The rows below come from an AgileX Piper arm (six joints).
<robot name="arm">
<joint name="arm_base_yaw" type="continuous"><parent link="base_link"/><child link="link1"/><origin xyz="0 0 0.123"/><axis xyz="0 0 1"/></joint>
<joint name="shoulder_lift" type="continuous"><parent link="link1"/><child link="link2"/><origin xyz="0 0 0" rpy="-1.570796 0 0"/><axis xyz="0 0 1"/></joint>
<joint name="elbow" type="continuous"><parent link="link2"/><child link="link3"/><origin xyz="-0.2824 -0.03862 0"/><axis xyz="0 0 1"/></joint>
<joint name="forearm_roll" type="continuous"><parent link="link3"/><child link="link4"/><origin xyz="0.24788 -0.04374 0" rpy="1.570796 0 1.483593"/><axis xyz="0 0 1"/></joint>
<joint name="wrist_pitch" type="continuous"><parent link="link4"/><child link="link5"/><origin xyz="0 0 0" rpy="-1.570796 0 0"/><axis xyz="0 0 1"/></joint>
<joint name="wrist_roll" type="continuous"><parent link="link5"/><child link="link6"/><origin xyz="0 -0.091 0" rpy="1.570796 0 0"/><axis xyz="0 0 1"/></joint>
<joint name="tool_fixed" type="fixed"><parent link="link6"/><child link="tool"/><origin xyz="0 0 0"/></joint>
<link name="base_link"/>
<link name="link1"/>
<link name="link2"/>
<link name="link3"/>
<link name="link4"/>
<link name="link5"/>
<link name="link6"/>
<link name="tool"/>
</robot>
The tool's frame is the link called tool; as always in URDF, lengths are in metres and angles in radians. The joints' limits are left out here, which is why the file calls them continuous.
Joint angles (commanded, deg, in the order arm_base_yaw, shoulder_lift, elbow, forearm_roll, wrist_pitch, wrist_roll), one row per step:
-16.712, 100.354, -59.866, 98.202, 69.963, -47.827
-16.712, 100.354, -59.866, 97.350, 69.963, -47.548
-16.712, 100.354, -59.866, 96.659, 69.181, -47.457
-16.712, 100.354, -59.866, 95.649, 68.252, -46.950
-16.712, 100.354, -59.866, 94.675, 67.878, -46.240
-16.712, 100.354, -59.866, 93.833, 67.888, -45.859
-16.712, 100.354, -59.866, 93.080, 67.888, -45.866
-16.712, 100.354, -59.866, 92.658, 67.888, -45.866
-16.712, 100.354, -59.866, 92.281, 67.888, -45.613
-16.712, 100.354, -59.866, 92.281, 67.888, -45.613
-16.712, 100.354, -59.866, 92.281, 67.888, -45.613
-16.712, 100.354, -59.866, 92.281, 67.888, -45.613
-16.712, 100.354, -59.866, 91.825, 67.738, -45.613
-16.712, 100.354, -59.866, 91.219, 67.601, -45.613
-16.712, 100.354, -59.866, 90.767, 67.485, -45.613
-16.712, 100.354, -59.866, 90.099, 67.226, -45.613
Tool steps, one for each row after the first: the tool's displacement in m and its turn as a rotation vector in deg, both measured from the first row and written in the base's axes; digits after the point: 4 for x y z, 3 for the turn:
-0.0007, 0.0004, -0.0010, -0.495, 0.420, 0.468
-0.0004, 0.0000, -0.0026, -1.381, 0.879, 0.226
-0.0003, -0.0004, -0.0046, -2.343, 1.768, -0.002
-0.0007, -0.0004, -0.0061, -2.874, 2.644, 0.164
-0.0014, -0.0001, -0.0071, -3.307, 3.127, 0.602
-0.0020, 0.0001, -0.0080, -3.909, 3.289, 1.029
-0.0023, 0.0003, -0.0085, -4.245, 3.382, 1.268
-0.0026, 0.0004, -0.0090, -4.393, 3.666, 1.446
-0.0026, 0.0004, -0.0090, -4.393, 3.666, 1.446
-0.0026, 0.0004, -0.0090, -4.393, 3.666, 1.446
-0.0026, 0.0004, -0.0090, -4.393, 3.666, 1.446
-0.0028, 0.0004, -0.0097, -4.833, 3.803, 1.580
-0.0032, 0.0004, -0.0105, -5.387, 3.969, 1.809
-0.0035, 0.0005, -0.0111, -5.807, 4.095, 1.968
-0.0038, 0.0004, -0.0122, -6.474, 4.299, 2.132

